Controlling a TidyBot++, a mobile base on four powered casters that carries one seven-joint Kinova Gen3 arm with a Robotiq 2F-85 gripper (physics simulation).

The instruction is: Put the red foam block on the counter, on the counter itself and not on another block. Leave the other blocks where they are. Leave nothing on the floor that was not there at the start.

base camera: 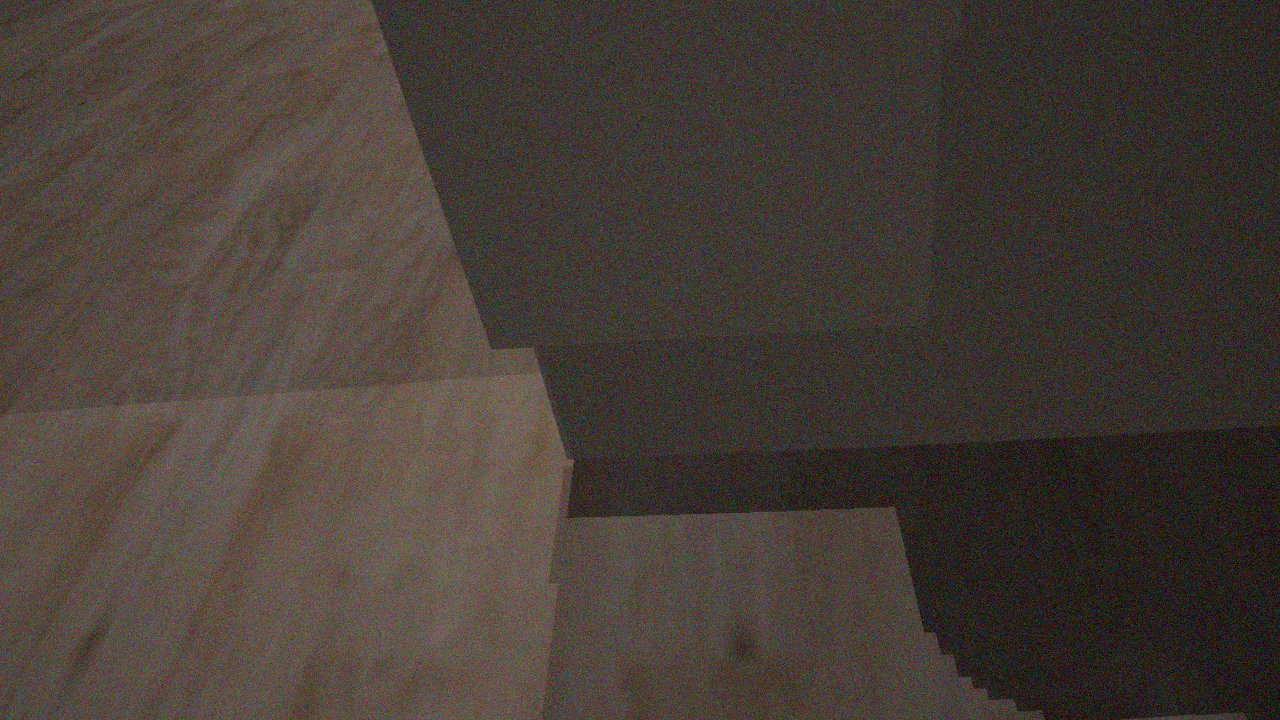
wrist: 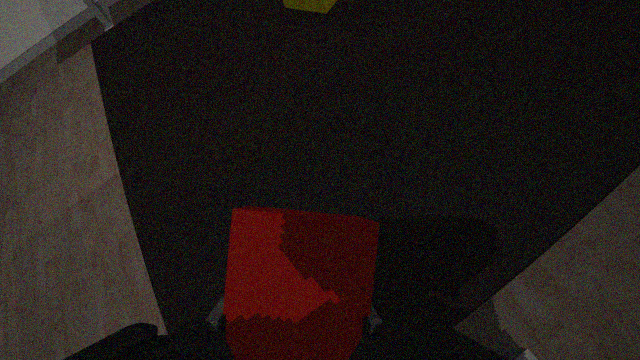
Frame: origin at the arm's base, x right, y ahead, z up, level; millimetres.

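Where they show: gripper, fingertip midpoint: (wrist: 295, 317).
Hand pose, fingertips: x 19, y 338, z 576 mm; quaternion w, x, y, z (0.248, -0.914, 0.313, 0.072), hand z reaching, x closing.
Things, the pixels of their centre, and the offset from my fingertips. "spot": a spot on its surface instead. Level surfaces: height alone.
- red foam block, body centre: (wrist: 296, 307) dx +5, dy +2, dz +8 mm
- black counter top, its level: dz -63 mm
- yellow block, surface spot: (wrist: 310, 5) spot: dx +180, dy +286, dz -54 mm
- Wood floor, its level: dz -973 mm
My gripper (wrist: 295, 317) is shut on the red foam block (wrist: 305, 270), with one fingertip at each side of it near the bottom of the wrist view. The block is partly in shadow. It shows over the black counter top (wrist: 300, 125), and a darker shadow lies on the counter to its right. The exact gap between block and counter is hard to tell. The gripper and the red block do not show in the base camera view.
A yellow block (wrist: 310, 5) lies on the counter, cut off by the top edge of the wrist view. Wood floor (wrist: 60, 175) (base camera: 268, 537) shows beside the counter. A pale surface with a grey edge (wrist: 35, 25) is at top left. A plain grey cabinet side (base camera: 716, 179) stands close before the base.
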